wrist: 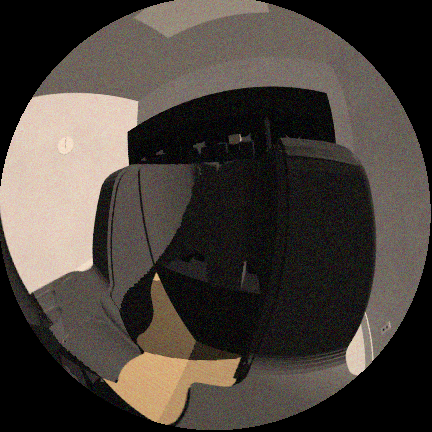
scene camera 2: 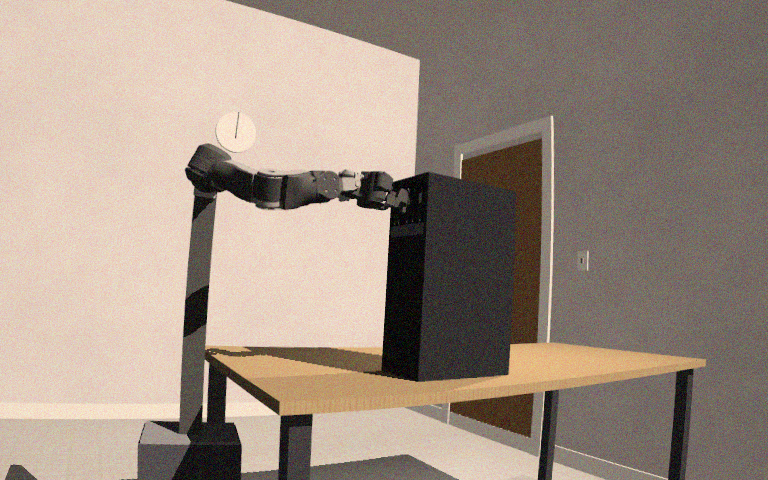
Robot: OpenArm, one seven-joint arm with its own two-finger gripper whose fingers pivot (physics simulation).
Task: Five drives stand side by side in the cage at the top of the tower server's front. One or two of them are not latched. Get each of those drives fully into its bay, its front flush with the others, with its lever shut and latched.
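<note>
The black tower server [scene camera 2: 467,283] [wrist: 220,112] stands upright on the table. Its drive cage [scene camera 2: 416,217] is at the top of the front. In the wrist view the upper parts of several drives show in a dark row, with small grey latch parts [wrist: 200,146] and a brighter block [wrist: 235,139]. A thin upright part [wrist: 267,132] stands at the right of the row. Shadow and the gripper hide the lower drive fronts; I cannot tell which levers are latched. My gripper [scene camera 2: 402,199] is shut and empty, with its fingertips close at the cage front; contact is unclear.
The wooden table [scene camera 2: 339,393] [wrist: 150,380] carries the tower. The arm reaches in level from its post [scene camera 2: 198,254] at the left. A brown door [scene camera 2: 526,226] is behind the tower, and a clock [scene camera 2: 235,131] [wrist: 65,145] hangs on the pale wall.
</note>
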